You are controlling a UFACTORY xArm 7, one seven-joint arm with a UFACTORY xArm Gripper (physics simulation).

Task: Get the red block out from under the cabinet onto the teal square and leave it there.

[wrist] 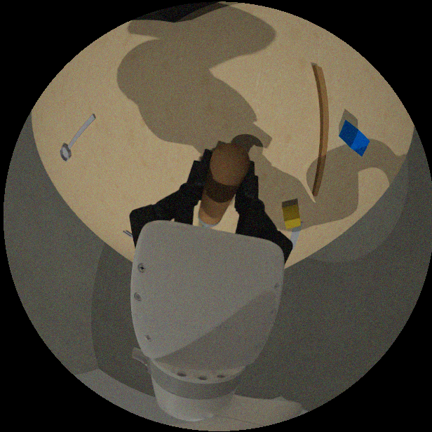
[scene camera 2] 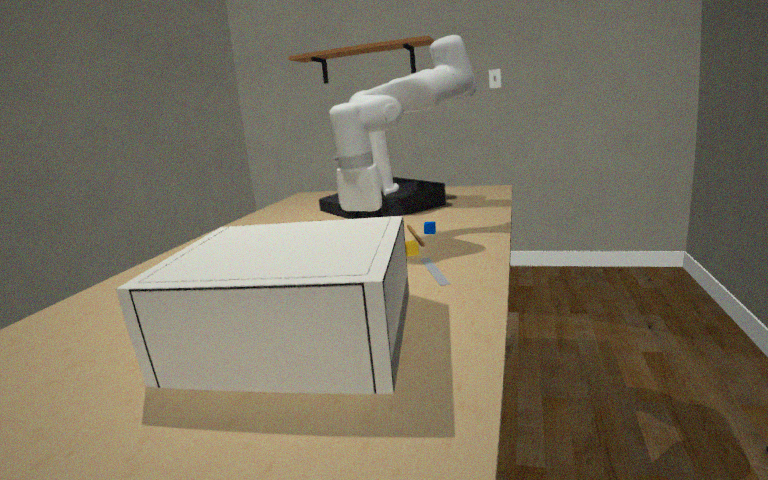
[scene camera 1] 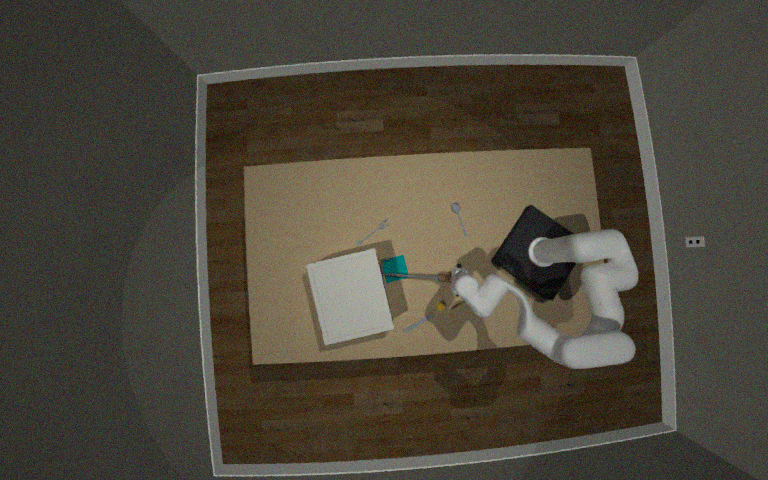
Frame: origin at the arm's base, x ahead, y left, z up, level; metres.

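Seen in the pictures: arm's base, origin of its link: [scene camera 1: 542, 252].
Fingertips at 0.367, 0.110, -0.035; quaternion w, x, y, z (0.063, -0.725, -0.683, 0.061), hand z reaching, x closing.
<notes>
Pixels of each thing's top centre, then the offset from my fingertips to it, as dx, dy, dz. "spot": a spot on its surface instead.
- white cabinet, centre of its top: [scene camera 2: 278, 246] [scene camera 1: 349, 296] +0.440, +0.055, +0.116
- teal square, a spot on its surface: [scene camera 1: 397, 262] spot: +0.251, -0.069, -0.019
- yellow block, centre of its top: [scene camera 2: 410, 242] [scene camera 1: 440, 307] +0.069, +0.120, +0.006
- blue block, centre of its top: [scene camera 2: 429, 222] -0.090, +0.122, +0.006
- curved brown stick, centre of its top: [scene camera 2: 414, 233] -0.059, +0.092, -0.012
- grey flat strip, centre of its top: [scene camera 2: 434, 269] [scene camera 1: 418, 323] +0.161, +0.193, -0.018
- spoon, a spot on its surface: [scene camera 1: 455, 208] spot: -0.007, -0.304, -0.017
- fork, centre of its top: [scene camera 1: 372, 232] +0.358, -0.198, -0.011
The red block does not show in any view. The white cabinet [scene camera 1: 350, 296] [scene camera 2: 254, 333] stands on the table. The teal square [scene camera 1: 397, 262] lies beside its right edge in scene camera 1. My gripper [scene camera 1: 454, 276] [wrist: 225, 163] is right of the square there, shut on the brown handle of a long stick-like tool [scene camera 1: 420, 276] [wrist: 212, 205]. The tool's thin shaft reaches left across the square to the cabinet's edge; its far end and height are unclear. In scene camera 2 the fingers are hidden behind the cabinet.
A yellow block [scene camera 1: 440, 306] [scene camera 2: 412, 247] [wrist: 291, 214], a blue block [scene camera 2: 429, 227] [wrist: 355, 138], a curved brown stick [scene camera 2: 415, 235] [wrist: 324, 125] and a grey flat strip [scene camera 1: 416, 324] [scene camera 2: 436, 272] lie near the arm. A spoon [scene camera 1: 455, 208] [wrist: 65, 151] and fork [scene camera 1: 372, 232] lie farther off.
</notes>
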